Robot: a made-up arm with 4 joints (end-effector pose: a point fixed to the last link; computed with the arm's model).
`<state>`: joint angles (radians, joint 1 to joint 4).
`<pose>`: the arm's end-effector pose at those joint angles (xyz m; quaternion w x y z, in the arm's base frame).
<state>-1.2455 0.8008 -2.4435 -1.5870</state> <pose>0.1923 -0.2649 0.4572 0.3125 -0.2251 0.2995 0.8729</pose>
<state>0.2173 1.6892 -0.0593 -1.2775</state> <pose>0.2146 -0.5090 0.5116 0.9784 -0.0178 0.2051 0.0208</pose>
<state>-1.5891 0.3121 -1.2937 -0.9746</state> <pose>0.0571 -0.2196 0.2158 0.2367 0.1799 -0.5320 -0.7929</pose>
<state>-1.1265 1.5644 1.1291 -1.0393</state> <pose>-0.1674 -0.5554 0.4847 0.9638 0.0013 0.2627 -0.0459</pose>
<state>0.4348 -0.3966 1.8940 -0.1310</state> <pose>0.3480 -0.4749 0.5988 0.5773 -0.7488 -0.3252 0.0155</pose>
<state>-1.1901 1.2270 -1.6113 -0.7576</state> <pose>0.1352 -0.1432 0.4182 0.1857 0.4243 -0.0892 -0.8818</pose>
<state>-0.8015 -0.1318 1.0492 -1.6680</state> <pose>-0.0759 -0.5290 0.4778 0.6403 -0.5594 -0.5222 0.0666</pose>
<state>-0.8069 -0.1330 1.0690 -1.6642</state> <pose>-0.0772 -0.5266 0.4817 0.6408 -0.5659 -0.5139 0.0705</pose>
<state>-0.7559 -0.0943 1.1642 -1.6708</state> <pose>-0.0512 -0.5298 0.5037 0.6498 -0.5636 -0.4952 0.1219</pose>
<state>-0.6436 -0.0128 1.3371 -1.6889</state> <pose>0.0100 -0.5334 0.5420 0.6565 -0.5475 -0.4661 0.2279</pose>
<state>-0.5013 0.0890 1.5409 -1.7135</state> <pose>0.0936 -0.5246 0.5810 0.6427 -0.5183 -0.4333 0.3615</pose>
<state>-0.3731 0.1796 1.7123 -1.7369</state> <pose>0.1695 -0.5024 0.6069 0.6101 -0.4849 -0.4058 0.4775</pose>
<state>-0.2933 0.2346 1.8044 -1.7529</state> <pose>0.2138 -0.4835 0.6178 0.5826 -0.4598 -0.3924 0.5433</pose>
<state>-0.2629 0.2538 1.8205 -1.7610</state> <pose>0.2283 -0.4783 0.6198 0.5741 -0.4471 -0.3932 0.5621</pose>
